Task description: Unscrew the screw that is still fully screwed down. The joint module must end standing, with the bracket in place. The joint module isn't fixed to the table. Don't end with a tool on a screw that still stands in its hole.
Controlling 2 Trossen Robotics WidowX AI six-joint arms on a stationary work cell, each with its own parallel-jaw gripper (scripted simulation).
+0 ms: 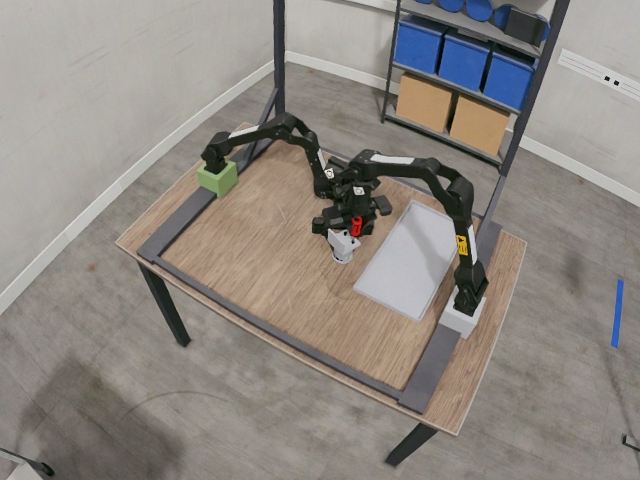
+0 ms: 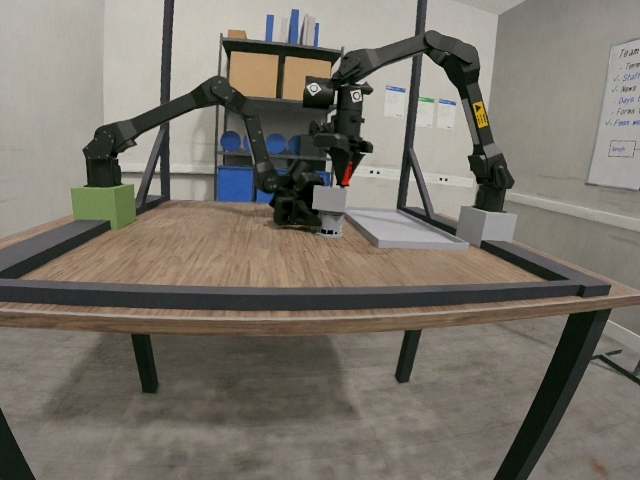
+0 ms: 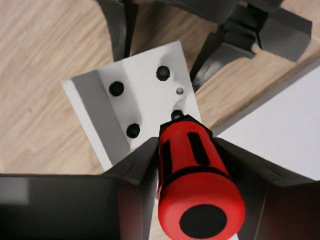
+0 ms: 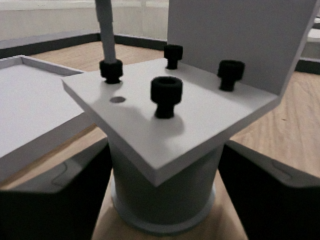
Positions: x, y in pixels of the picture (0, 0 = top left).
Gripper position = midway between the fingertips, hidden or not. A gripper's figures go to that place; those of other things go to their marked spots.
Scene:
My left gripper point(image 2: 342, 183) is 67 cm from the lens. My right gripper point(image 2: 331, 222): 66 cm from the lens. A shallow grey tray point(image 2: 393, 230) is 77 cm from the lens.

